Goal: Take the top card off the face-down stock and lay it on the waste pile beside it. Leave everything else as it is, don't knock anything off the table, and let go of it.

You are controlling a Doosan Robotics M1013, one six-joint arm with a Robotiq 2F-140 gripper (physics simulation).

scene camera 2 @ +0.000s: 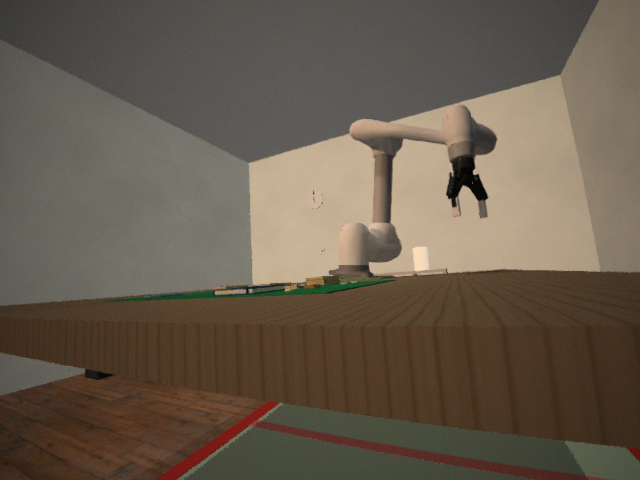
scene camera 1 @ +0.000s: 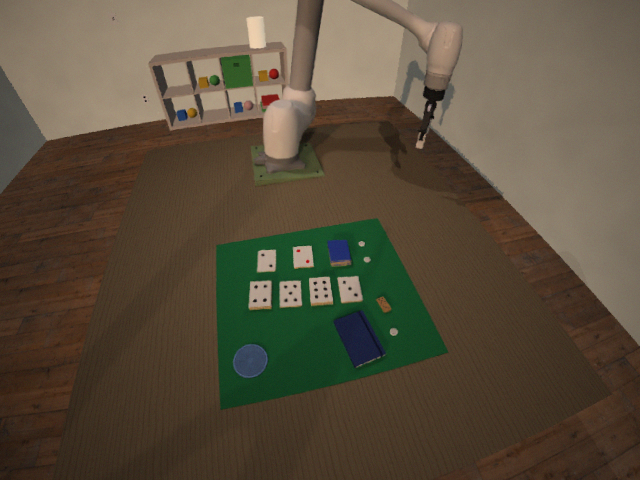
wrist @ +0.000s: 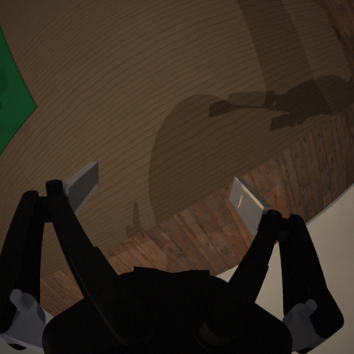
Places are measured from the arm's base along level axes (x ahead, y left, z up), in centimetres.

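Pixels of known places: gripper, between the fingertips: (scene camera 2: 470, 216) (scene camera 1: 422, 139); arm's base, origin of its link: (scene camera 2: 353, 276) (scene camera 1: 281, 161).
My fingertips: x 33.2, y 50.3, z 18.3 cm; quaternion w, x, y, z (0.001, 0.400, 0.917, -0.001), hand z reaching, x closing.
Ahead of a thing's pixels: the offset from my fingertips to its top centre. Level surfaces: height alone.
The face-down stock {dx +27.0, dy -48.9, dz -17.6 cm} (scene camera 1: 339, 251) is a blue-backed stack at the back right of the green mat {dz -20.1 cm} (scene camera 1: 299, 341) (wrist: 17, 107). A face-up card with two red pips {dx +23.8, dy -60.2, dz -19.4 cm} (scene camera 1: 302, 257), apparently the waste pile, lies just left of the stock. Another face-up card with two black pips {dx +20.8, dy -71.9, dz -19.7 cm} (scene camera 1: 266, 260) lies further left. My gripper (scene camera 1: 420, 142) (scene camera 2: 469, 208) (wrist: 165, 181) is open and empty, pointing down high above the right side of the table, well away from the cards. The stock does not show in the wrist view.
Four face-up piles, including a six-pip pile {dx +38.5, dy -60.0, dz -18.5 cm} (scene camera 1: 321, 290), lie in front. A dark blue notebook {dx +56.2, dy -56.1, dz -18.8 cm} (scene camera 1: 357, 338), an orange domino-like piece {dx +49.8, dy -44.6, dz -19.2 cm} (scene camera 1: 383, 304), a blue round coaster {dx +51.5, dy -84.9, dz -19.6 cm} (scene camera 1: 250, 360) and small white discs, one near the notebook {dx +58.4, dy -46.3, dz -19.6 cm} (scene camera 1: 393, 331), lie on the mat.
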